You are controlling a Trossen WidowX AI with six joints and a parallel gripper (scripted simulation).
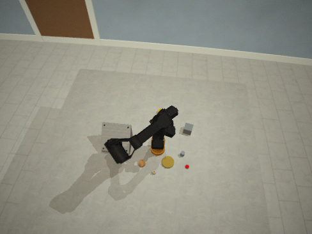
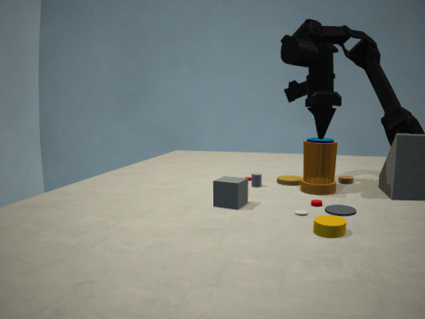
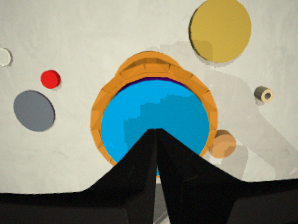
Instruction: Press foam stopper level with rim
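The blue foam stopper is 5 cm below my hand. The rest, counted from my hand: red disc 15 cm below, 12 cm to the left, 2 cm ahead; brown disc 15 cm below, 10 cm to the right, 9 cm behind; mustard disc 14 cm below, 8 cm to the right, 6 cm ahead.
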